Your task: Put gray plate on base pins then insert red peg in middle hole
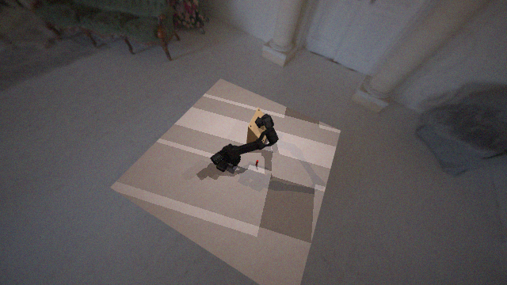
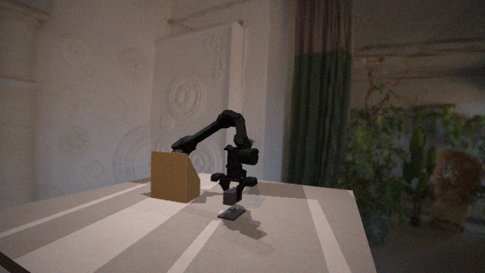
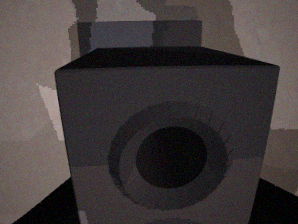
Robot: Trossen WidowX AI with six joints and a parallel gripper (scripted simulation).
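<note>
The base lies 5 cm below my gripper tip. From my gripper tip the other things lie so: red peg: 11 cm behind, 18 cm to the left, 2 cm below; gray plate: 3 cm above.
</note>
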